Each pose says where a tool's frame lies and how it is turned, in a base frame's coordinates. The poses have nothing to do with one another.
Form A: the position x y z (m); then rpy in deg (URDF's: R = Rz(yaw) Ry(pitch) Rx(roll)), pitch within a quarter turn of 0, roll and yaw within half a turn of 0.
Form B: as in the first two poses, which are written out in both.
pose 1, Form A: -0.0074 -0.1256 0.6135 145.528 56.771 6.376
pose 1, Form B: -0.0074 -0.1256 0.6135 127.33 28.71 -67.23
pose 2, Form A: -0.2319 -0.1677 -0.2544 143.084 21.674 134.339
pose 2, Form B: -0.2319 -0.1677 -0.2544 46.98 135.12 33.31
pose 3, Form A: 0.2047 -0.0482 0.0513 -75.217 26.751 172.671
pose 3, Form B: 0.2047 -0.0482 0.0513 37.59 98.85 -132.44
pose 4, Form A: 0.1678 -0.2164 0.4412 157.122 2.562 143.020
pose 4, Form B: 0.1678 -0.2164 0.4412 52.42 159.15 30.97
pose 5, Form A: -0.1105 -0.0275 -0.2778 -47.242 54.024 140.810
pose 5, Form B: -0.1105 -0.0275 -0.2778 -86.56 -33.28 140.39
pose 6, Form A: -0.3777 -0.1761 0.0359 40.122 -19.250 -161.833
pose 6, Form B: -0.3777 -0.1761 0.0359 -16.26 -57.37 -144.80
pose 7, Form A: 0.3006 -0.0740 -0.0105 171.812 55.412 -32.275
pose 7, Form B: 0.3006 -0.0740 -0.0105 -147.99 36.86 79.91
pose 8, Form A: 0.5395 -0.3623 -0.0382 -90.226 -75.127 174.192
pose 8, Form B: 0.5395 -0.3623 -0.0382 56.59 -82.19 75.72
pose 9, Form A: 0.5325 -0.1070 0.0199 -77.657 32.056 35.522
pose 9, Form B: 0.5325 -0.1070 0.0199 -82.90 2.72 50.98
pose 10, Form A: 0.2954 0.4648 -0.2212 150.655 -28.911 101.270
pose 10, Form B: 0.2954 0.4648 -0.2212 -113.51 -120.76 -60.51
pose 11, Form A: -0.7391 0.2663 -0.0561 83.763 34.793 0.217
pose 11, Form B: -0.7391 0.2663 -0.0561 80.91 28.44 -25.20
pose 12, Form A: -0.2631 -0.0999 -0.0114 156.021 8.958 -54.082
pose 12, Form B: -0.2631 -0.0999 -0.0114 144.21 -70.61 -26.70
